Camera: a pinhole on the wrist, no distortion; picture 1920 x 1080 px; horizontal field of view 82.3 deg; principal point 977.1 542.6 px. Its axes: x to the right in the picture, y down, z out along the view. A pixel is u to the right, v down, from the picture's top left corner.
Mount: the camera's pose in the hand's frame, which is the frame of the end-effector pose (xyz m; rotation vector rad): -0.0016 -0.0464 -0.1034 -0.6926 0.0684 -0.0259
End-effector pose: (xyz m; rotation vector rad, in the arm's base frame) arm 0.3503 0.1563 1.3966 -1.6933 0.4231 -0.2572
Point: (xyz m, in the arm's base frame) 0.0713 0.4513 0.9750
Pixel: 166 850
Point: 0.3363 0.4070 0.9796
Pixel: 729 693
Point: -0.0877 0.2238 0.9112
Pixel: outside the picture
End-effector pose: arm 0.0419 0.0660 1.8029 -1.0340 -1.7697 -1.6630
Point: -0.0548 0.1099 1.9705
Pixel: outside the picture
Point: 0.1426 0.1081 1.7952
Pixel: 584 489
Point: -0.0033 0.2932 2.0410
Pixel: 1752 308
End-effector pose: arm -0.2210 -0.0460 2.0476 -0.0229 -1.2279 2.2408
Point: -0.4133 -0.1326 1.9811
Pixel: 1282 749
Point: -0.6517 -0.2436 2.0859
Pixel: 1478 499
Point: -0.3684 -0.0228 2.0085
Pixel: 1683 787
